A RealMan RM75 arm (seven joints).
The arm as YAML. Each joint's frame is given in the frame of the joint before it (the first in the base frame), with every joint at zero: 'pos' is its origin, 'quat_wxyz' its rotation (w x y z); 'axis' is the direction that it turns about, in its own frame. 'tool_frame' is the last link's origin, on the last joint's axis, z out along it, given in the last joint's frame.
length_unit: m
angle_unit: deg
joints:
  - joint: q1
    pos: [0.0, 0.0, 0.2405]
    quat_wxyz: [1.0, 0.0, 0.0, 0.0]
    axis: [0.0, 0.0, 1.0]
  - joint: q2
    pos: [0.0, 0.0, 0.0]
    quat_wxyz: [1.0, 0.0, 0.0, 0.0]
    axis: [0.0, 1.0, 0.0]
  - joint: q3
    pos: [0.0, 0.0, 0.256]
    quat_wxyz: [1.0, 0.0, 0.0, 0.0]
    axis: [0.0, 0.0, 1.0]
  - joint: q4
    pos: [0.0, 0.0, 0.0]
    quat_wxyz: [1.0, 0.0, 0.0, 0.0]
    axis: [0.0, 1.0, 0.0]
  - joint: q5
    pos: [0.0, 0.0, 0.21]
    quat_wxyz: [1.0, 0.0, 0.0, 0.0]
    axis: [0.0, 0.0, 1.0]
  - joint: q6
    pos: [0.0, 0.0, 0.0]
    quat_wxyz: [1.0, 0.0, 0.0, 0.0]
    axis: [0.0, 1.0, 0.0]
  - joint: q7
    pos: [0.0, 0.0, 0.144]
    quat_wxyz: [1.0, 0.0, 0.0, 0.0]
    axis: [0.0, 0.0, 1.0]
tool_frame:
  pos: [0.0, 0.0, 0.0]
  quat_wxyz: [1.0, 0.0, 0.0, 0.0]
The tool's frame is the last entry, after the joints.
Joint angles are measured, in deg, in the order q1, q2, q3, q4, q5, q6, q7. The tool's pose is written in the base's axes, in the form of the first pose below.
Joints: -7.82, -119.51, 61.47, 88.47, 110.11, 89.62, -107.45
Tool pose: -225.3 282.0 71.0 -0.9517 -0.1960 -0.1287 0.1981
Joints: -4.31, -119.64, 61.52, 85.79, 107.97, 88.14, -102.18
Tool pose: -245.3 269.8 67.0 -0.9477 -0.1990 -0.1366 0.2087
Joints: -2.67, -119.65, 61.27, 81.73, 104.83, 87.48, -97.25
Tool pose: -258.6 262.3 61.7 -0.9439 -0.1993 -0.1576 0.2107
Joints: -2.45, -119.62, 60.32, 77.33, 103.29, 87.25, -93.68
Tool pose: -271.0 258.7 56.8 -0.9398 -0.2064 -0.1713 0.2117
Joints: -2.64, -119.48, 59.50, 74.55, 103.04, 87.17, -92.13
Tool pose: -279.6 257.1 54.2 -0.9370 -0.2154 -0.1753 0.2120
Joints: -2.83, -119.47, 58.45, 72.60, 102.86, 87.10, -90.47
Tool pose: -285.9 256.3 53.6 -0.9347 -0.2180 -0.1785 0.2166
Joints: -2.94, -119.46, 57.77, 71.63, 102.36, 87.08, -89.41
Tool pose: -288.3 256.3 54.3 -0.9330 -0.2170 -0.1832 0.2212
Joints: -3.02, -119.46, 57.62, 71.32, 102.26, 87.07, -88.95
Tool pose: -288.9 256.5 54.2 -0.9330 -0.2153 -0.1840 0.2222
